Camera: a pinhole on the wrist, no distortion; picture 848 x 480 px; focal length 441.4 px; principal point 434.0 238.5 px. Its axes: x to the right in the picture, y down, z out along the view. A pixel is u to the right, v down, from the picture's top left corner.
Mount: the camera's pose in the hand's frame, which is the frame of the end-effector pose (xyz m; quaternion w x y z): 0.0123 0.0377 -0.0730 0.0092 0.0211 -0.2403 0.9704
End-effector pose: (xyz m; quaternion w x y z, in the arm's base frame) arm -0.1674 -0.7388 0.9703 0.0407 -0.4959 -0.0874 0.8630
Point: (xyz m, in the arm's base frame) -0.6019 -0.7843 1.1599
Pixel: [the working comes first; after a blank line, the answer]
In the camera's frame: -0.0144 -0.2235 0.5013

421 42
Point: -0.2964 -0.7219 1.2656
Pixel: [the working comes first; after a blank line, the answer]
In the camera's frame: 0.2090 -0.0476 0.3354

709 176
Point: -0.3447 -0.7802 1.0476
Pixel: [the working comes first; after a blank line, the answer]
In the camera's frame: 0.0070 -0.1123 0.2445

447 36
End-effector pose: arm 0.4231 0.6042 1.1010 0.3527 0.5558 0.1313 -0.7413
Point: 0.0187 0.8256 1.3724
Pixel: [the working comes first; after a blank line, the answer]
In the camera's frame: 0.3022 0.2183 0.4768

714 441
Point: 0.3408 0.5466 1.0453
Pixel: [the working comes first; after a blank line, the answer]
In the camera's frame: -0.0652 -0.0156 0.1622

257 196
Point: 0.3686 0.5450 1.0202
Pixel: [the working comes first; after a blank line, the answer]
In the camera's frame: -0.0862 -0.0161 0.1312

144 184
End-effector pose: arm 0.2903 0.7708 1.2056 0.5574 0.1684 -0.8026 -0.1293
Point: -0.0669 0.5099 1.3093
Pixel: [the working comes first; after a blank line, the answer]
In the camera's frame: -0.2836 -0.0123 0.4236

139 226
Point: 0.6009 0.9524 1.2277
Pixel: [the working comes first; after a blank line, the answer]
In the camera's frame: 0.1592 0.0226 -0.2481

behind the camera
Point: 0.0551 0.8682 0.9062
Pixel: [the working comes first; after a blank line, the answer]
In the camera's frame: 0.2494 -0.1460 0.3617

738 60
